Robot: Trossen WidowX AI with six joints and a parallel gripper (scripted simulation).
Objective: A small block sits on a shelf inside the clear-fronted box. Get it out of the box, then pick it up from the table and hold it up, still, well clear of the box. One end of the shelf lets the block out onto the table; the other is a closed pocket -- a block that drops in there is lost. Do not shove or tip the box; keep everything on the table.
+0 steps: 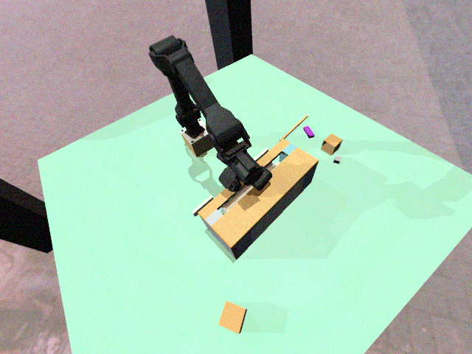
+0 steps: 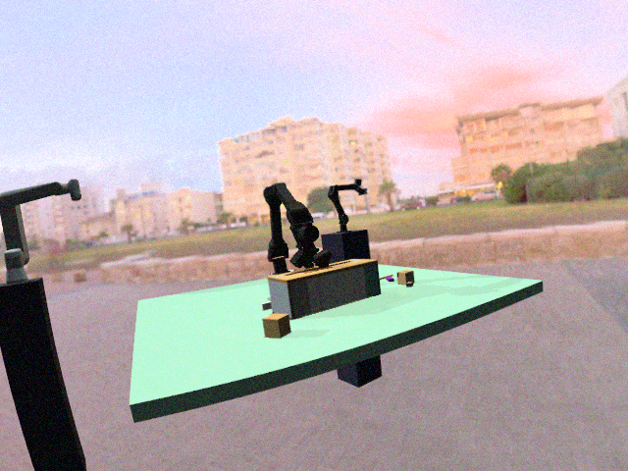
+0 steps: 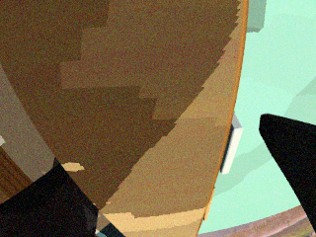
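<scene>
The tan block lies 60 mm ahead of my gripper tip and 20 mm to the left of it. From my gripper tip the other things lie so: thin stick (60 mm behind, 350 mm to the left, 90 mm below); then tan box (30 mm ahead, 20 mm to the right, 30 mm below).
</scene>
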